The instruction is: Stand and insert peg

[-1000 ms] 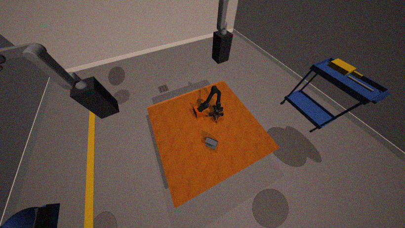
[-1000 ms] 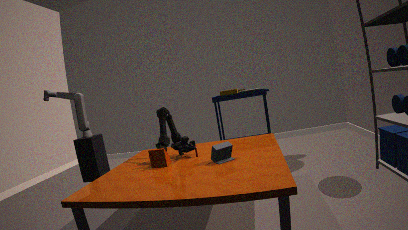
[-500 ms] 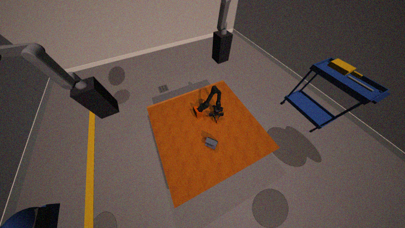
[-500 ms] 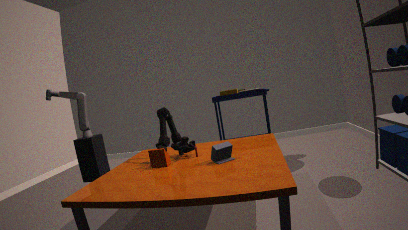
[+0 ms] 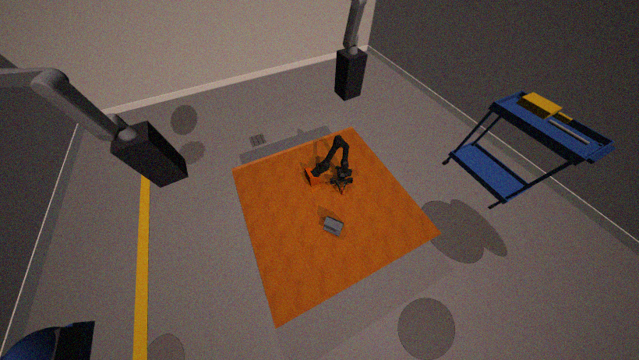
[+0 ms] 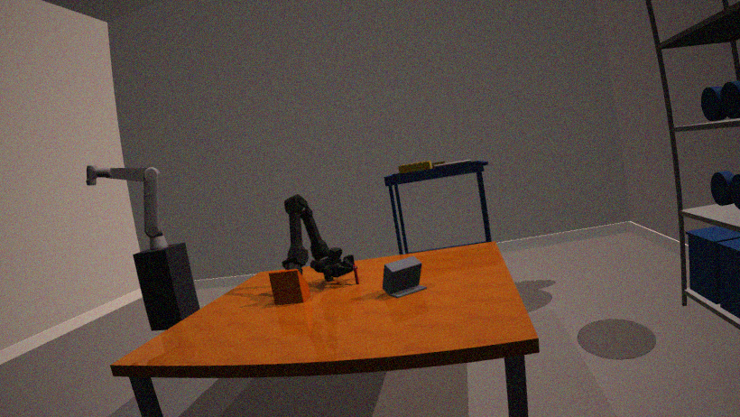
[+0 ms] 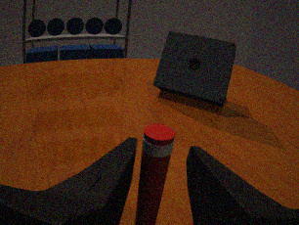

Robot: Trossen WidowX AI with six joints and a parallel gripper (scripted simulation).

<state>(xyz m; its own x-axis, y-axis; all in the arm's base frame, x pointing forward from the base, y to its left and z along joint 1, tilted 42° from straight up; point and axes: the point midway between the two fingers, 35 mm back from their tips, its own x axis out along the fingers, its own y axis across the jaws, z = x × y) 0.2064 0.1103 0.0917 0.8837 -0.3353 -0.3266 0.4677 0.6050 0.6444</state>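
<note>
Right now my gripper tip is 10 mm above the red peg. Round my gripper tip: grey sloped panel 210 mm ahead, 200 mm to the right, 10 mm below.
</note>
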